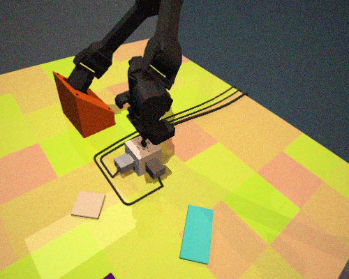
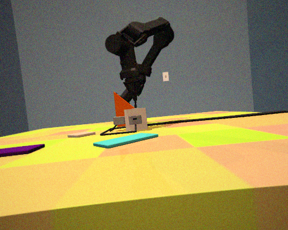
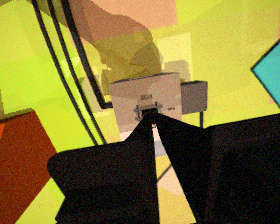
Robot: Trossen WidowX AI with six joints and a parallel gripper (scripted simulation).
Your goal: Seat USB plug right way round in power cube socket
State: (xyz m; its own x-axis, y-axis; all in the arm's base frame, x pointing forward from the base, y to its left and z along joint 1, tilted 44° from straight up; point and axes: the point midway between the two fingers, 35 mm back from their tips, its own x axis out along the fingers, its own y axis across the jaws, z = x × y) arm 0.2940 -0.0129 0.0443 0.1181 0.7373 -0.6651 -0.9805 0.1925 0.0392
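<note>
My gripper tip is now 2 cm above the USB plug. The rest, counted from my gripper tip: USB socket (4 cm below); beige tile (1 cm ahead, 20 cm to the right, 10 cm below); teal slab (25 cm ahead, 6 cm to the right, 10 cm below).
</note>
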